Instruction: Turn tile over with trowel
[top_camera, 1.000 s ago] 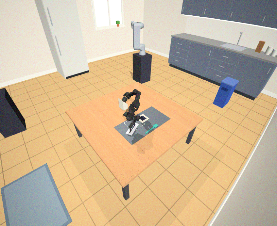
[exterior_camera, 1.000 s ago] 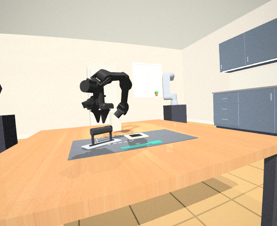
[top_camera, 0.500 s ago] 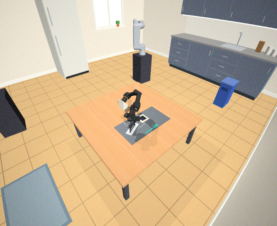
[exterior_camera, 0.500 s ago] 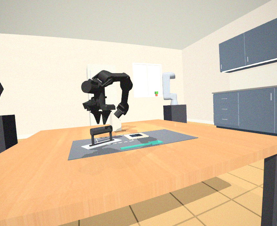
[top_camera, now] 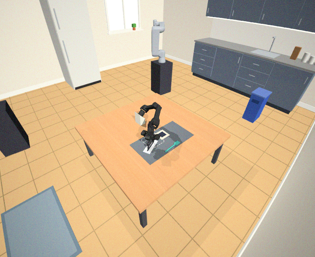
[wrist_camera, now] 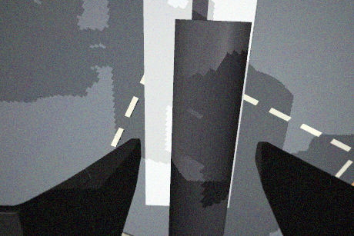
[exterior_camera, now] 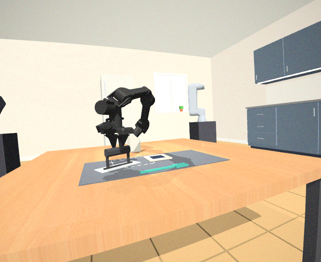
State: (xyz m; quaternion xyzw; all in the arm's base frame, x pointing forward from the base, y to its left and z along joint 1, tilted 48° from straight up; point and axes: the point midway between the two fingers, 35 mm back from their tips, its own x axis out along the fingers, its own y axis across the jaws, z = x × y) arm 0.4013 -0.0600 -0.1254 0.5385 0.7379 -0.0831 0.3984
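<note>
Now: the trowel 4 cm below my gripper tip, 2 cm to the right of it and 1 cm ahead of it. From my gripper tip the other things lie so: teal tool: 20 cm to the left, 13 cm ahead, 7 cm below; tile: 20 cm to the left, 7 cm below, 7 cm behind; grey mat: 16 cm to the left, 10 cm below.
</note>
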